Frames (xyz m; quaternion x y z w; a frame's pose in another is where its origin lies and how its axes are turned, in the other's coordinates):
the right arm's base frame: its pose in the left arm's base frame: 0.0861 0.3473 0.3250 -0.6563 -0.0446 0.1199 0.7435
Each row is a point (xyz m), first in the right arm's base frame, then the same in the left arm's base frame.
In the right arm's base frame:
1: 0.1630 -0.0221 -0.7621
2: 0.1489 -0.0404 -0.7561
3: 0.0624 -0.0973 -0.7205
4: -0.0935 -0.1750 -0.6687
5: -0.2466 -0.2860 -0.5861
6: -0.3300 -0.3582 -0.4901
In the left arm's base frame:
1: 0.4169 -0.3522 0.2295
2: 0.4041 -0.3518 0.2496
3: 0.3193 -0.3441 0.3184
4: 0.1662 -0.3396 0.4163
5: 0.0130 -0.3083 0.5509
6: -0.0806 -0.2433 0.6426

